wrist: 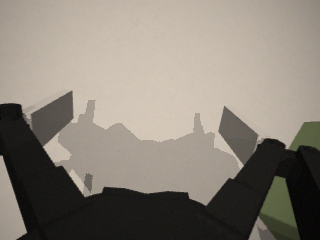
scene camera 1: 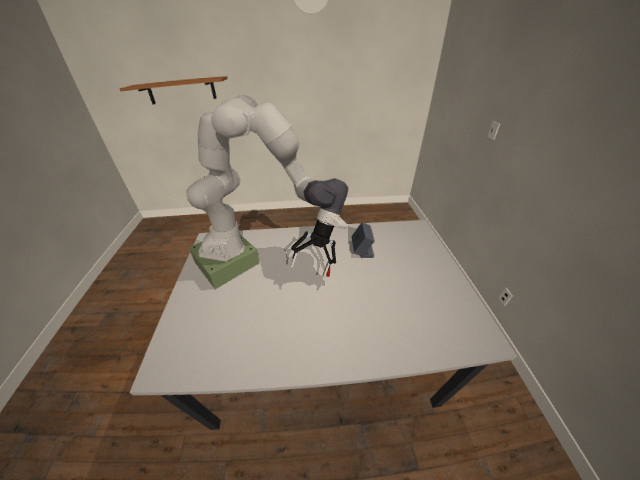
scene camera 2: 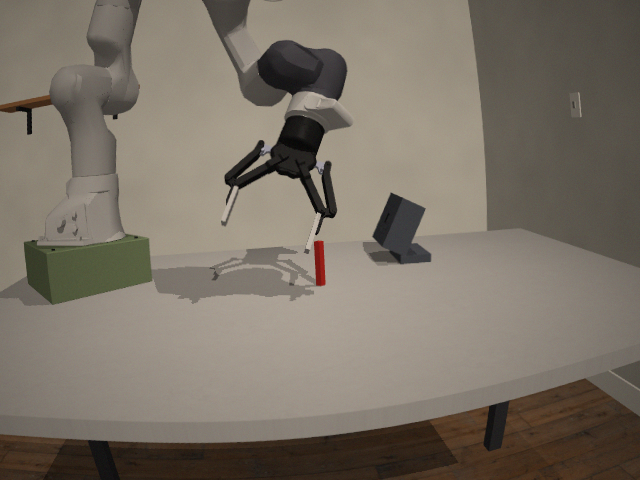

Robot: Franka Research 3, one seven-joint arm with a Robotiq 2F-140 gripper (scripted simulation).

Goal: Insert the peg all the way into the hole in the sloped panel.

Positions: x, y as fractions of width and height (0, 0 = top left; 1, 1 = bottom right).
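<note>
Scene camera 2 shows the gripper (scene camera 2: 0.41, 0.49). In the wrist view the gripper (wrist: 0.47, 0.46) is visible as well, and scene camera 1 likewise has the gripper (scene camera 1: 0.48, 0.57).
</note>
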